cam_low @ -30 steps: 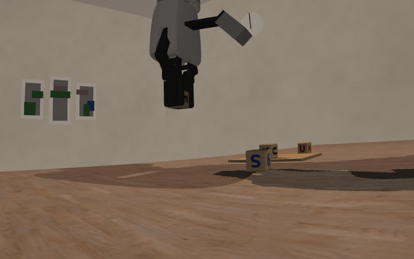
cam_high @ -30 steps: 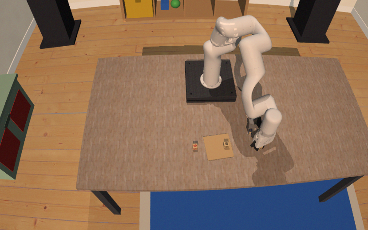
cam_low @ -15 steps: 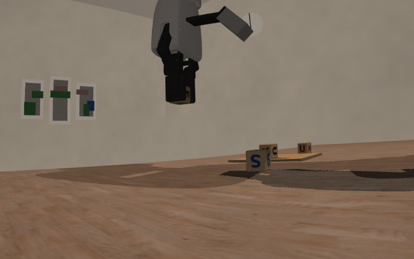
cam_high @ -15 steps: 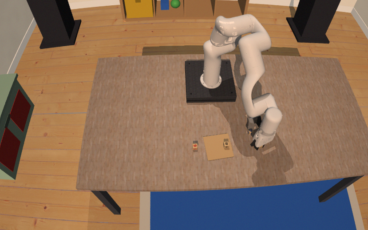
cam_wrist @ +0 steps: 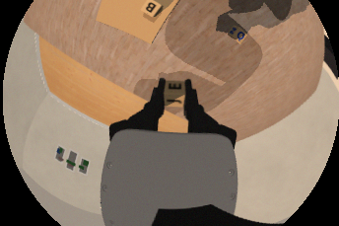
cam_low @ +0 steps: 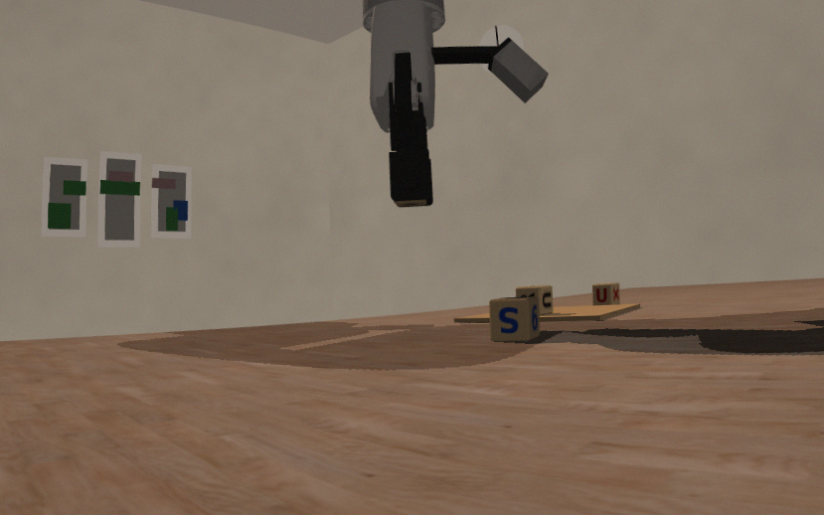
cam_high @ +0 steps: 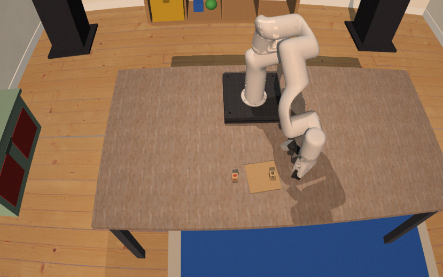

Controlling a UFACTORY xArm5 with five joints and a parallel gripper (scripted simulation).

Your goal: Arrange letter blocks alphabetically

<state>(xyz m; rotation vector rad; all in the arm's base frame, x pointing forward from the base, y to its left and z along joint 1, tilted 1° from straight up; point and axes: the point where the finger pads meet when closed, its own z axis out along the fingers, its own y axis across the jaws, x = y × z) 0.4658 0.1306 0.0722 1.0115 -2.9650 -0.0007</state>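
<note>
My hand is 13 cm to the left of the tan mat, 12 cm above it and 6 cm past it. The rest, counted from my hand: letter block 26 cm to the right, 11 cm below, 6 cm behind.
</note>
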